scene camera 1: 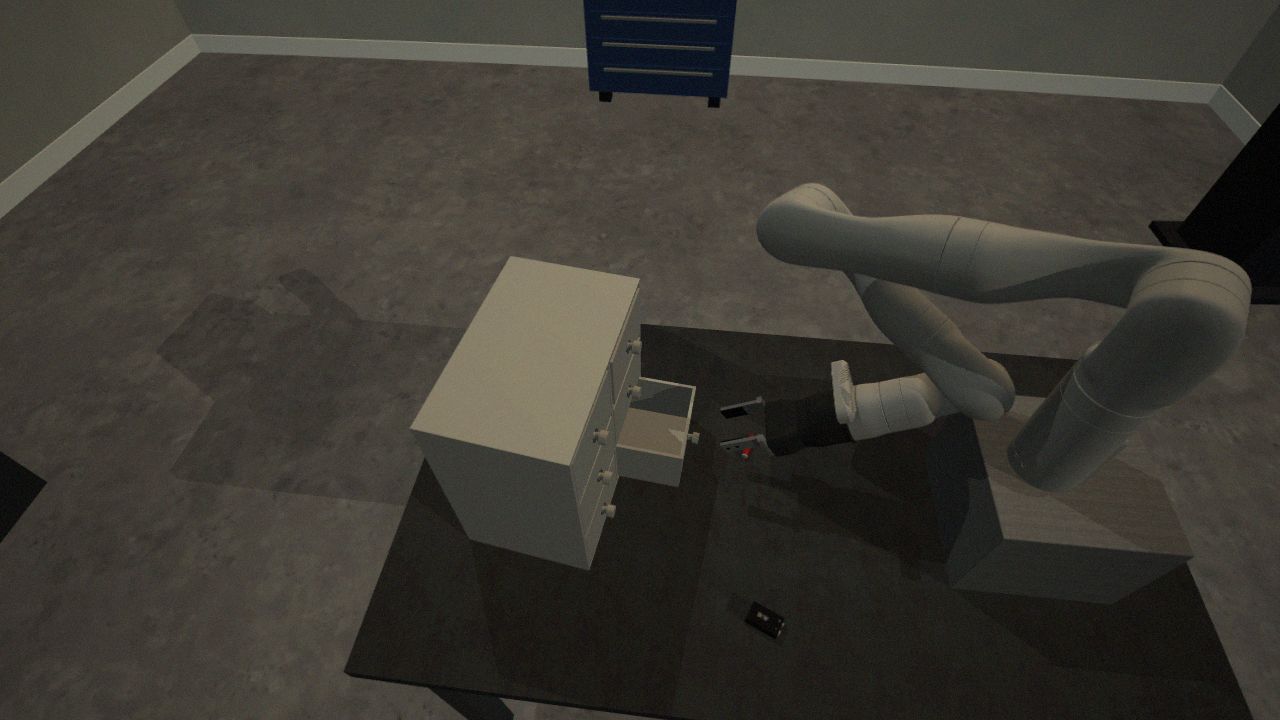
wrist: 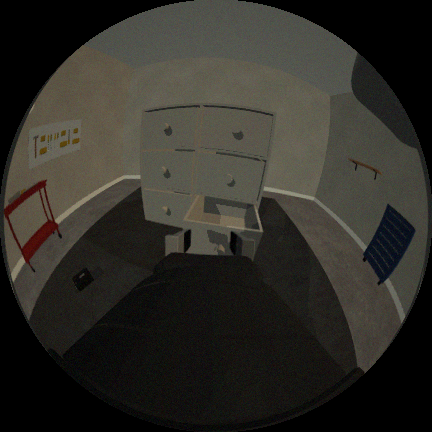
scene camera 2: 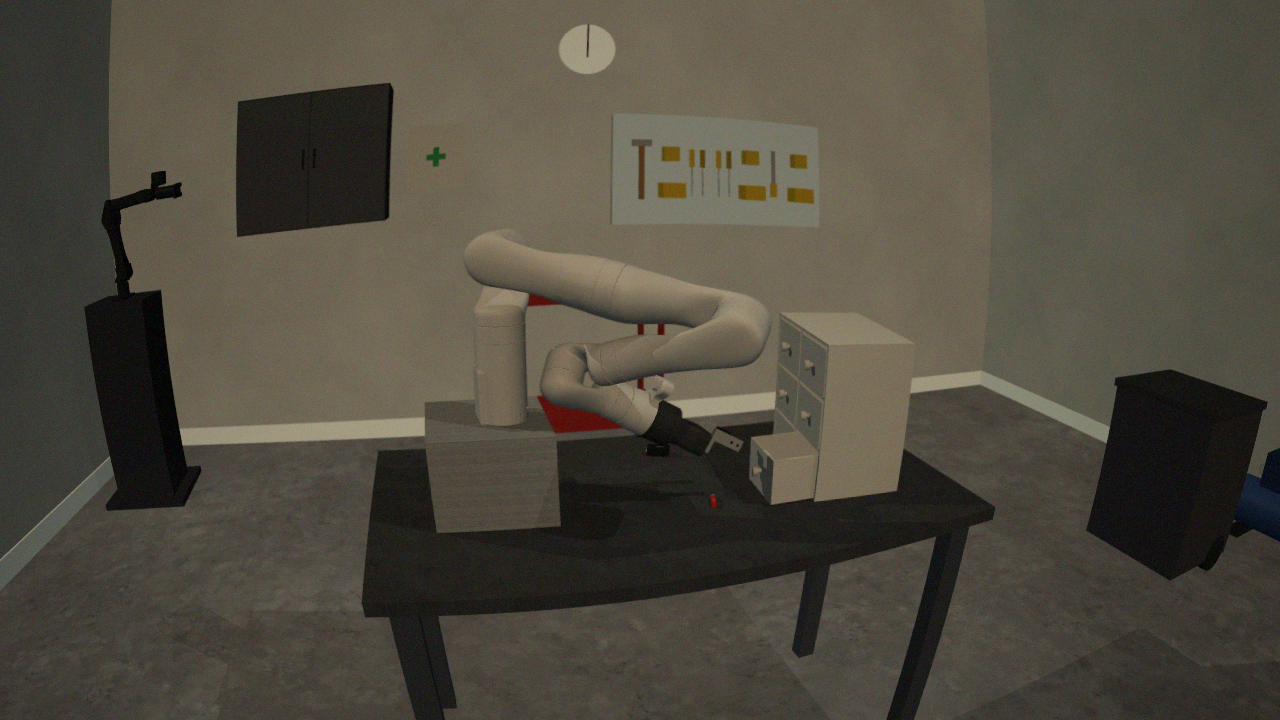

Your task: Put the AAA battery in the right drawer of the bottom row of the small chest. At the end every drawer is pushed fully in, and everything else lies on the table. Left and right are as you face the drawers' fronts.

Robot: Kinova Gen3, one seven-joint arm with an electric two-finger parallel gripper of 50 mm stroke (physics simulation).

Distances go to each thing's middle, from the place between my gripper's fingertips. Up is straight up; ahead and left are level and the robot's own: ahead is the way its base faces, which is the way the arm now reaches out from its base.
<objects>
The white chest point(scene camera 1: 500, 428) lies 25 cm ahead of my hand, 5 cm above it and 1 cm to the left of it. Also, from my hand: black block point(scene camera 1: 759, 617) (25 cm to the left, 10 cm below, 5 cm behind).
</objects>
